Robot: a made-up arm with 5 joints.
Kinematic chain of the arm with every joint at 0, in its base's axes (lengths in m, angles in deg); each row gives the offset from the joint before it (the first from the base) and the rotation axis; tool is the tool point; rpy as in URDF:
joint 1: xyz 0.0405 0 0.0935 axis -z
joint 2: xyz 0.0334 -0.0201 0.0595 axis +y
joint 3: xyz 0.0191 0 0.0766 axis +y
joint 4: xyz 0.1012 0 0.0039 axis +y
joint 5: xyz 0.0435 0.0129 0 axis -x
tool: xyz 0 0 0 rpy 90 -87.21 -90
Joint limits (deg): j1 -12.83..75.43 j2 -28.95..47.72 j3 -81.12..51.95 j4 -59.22..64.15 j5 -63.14..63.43
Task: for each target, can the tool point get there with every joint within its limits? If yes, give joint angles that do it. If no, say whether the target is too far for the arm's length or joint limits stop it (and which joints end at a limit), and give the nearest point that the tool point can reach.
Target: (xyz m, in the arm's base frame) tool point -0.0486 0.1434 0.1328
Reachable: no: joint limits stop it (at a limit: joint 1, joint 2, joint 3, joint 4) | nearest point 0.0889 0.0036 0.0779 | short by 0.204 m
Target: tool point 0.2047 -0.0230 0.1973
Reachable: yes | joints 5.48 -12.20 15.41 45.85 23.18
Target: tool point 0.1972 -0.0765 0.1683
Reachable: yes | joints 23.66 -2.94 40.76 -33.55 28.41
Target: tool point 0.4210 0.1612 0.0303
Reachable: no: too far | nearest point 0.2673 0.0443 0.1229 | short by 0.214 m
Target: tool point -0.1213 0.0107 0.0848
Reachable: no: joint limits stop it (at a limit: joint 1, joint 2, joint 3, joint 4) | nearest point 0.0456 -0.0483 0.0779 | short by 0.177 m
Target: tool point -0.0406 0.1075 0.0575
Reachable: no: joint limits stop it (at a limit: joint 1, joint 2, joint 3, joint 4) | nearest point 0.0889 0.0036 0.0779 | short by 0.167 m
